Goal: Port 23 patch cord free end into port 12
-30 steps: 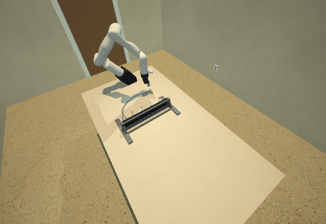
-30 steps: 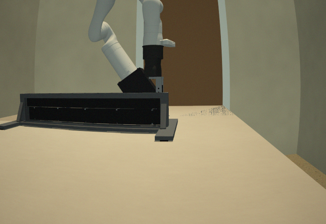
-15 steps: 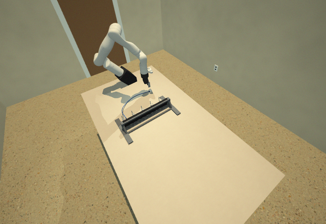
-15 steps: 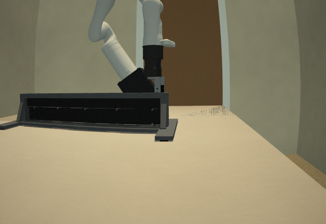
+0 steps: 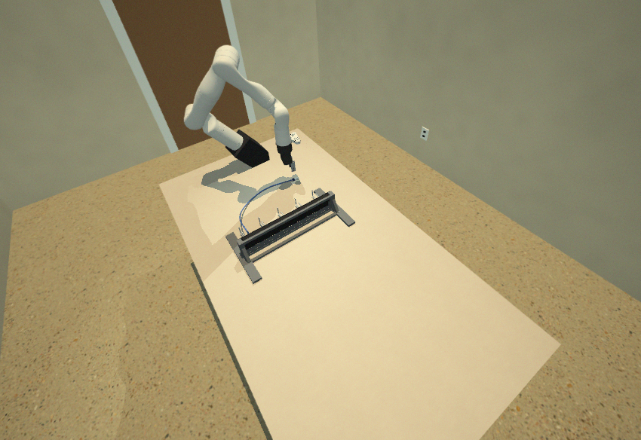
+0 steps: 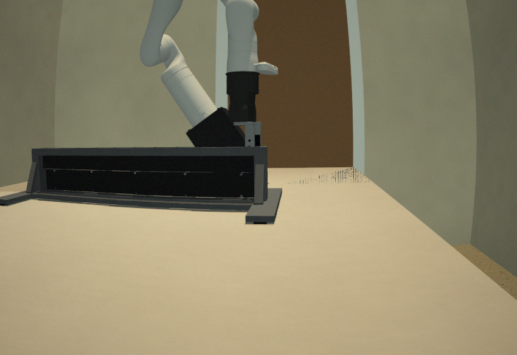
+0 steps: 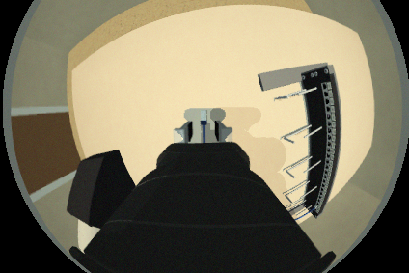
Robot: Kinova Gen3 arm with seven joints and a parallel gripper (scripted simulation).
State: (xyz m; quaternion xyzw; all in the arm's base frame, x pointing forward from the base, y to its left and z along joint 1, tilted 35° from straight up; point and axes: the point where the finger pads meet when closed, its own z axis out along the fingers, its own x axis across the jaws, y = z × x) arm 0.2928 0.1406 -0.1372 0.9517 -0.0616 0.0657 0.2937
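The plug lies 9 cm below my hand and 1 cm to the left of it.
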